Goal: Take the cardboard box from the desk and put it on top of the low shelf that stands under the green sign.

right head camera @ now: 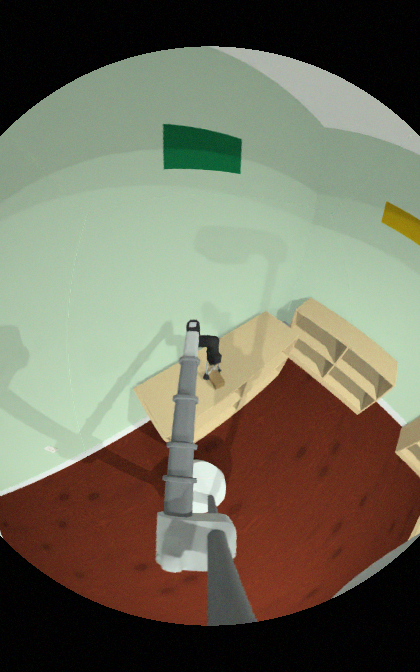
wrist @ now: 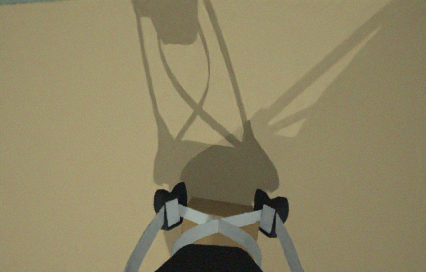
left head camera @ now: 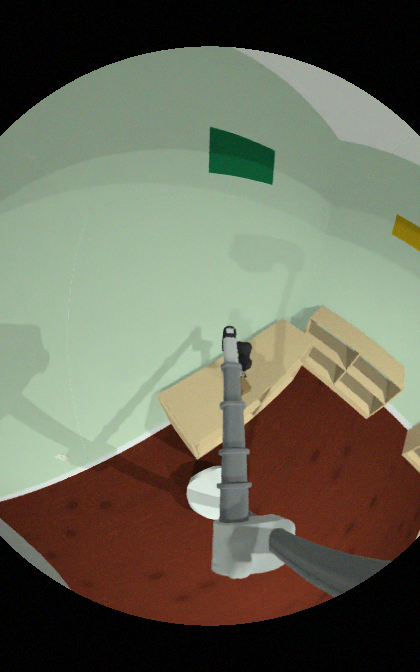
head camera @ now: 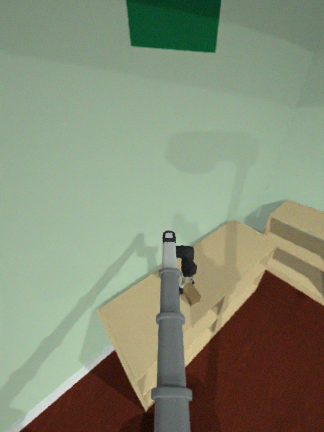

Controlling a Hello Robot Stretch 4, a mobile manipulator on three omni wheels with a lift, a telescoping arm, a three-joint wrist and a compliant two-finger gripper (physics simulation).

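The brown cardboard box is between the fingertips of my gripper, which is shut on it. The box is over the top of the low shelf, nearer its open front edge than the wall. The shadows of box and gripper fall on the shelf top close beyond the box in the wrist view; the exact gap below the box cannot be told. The green sign is on the wall above this shelf. My arm covers part of the shelf top.
A second shelf unit with open compartments adjoins the low shelf's right end. A yellow sign hangs on the right wall. The green wall runs behind the low shelf. My white round base stands before it.
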